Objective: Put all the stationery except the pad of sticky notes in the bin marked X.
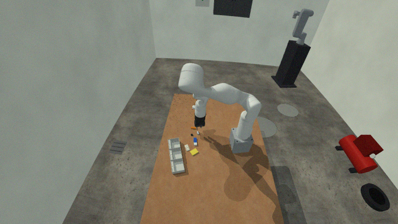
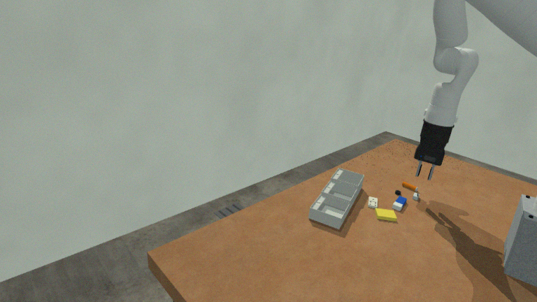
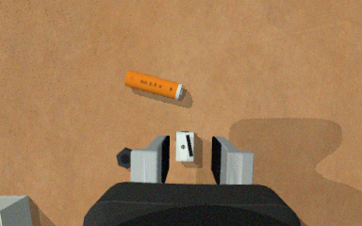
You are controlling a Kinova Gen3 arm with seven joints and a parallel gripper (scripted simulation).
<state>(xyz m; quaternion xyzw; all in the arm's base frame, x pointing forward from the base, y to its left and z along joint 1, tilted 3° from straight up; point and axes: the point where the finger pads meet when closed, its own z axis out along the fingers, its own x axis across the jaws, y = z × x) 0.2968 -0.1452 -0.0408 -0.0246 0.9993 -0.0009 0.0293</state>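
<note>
Right now my hand is 80 mm above the white sharpener. Round my hand: orange marker: 80 mm below, 50 mm to the right, 30 mm ahead; then black nut: 90 mm below, 60 mm ahead, 20 mm to the left; then eraser: 90 mm to the left, 80 mm below, 30 mm ahead.
</note>
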